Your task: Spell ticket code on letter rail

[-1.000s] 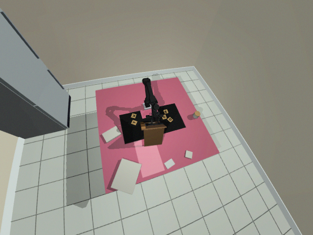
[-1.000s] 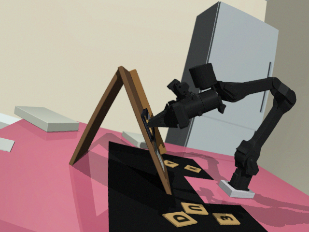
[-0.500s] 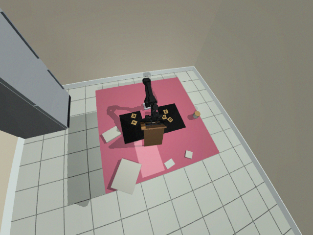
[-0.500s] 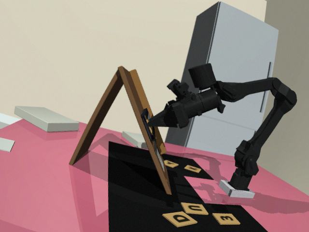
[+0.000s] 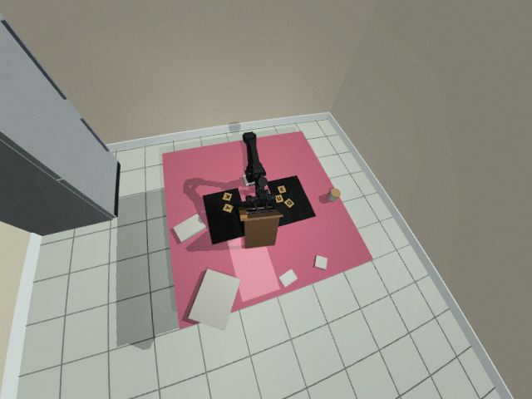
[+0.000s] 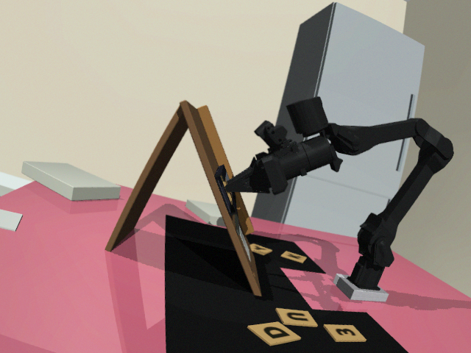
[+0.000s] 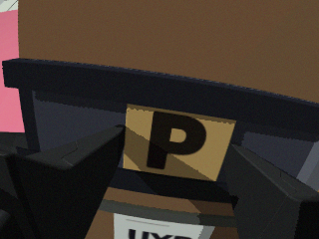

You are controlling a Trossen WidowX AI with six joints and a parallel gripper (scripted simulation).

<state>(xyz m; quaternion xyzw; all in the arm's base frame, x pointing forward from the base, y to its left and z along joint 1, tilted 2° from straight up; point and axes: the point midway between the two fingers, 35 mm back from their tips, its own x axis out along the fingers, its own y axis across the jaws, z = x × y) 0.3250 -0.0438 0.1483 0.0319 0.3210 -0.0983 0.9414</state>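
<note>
My gripper tip is 90 mm above the white ticket, 50 mm past it and 10 mm to the right of it. Round my gripper tip: black mat (160 mm below, 140 mm behind, 40 mm to the left).
</note>
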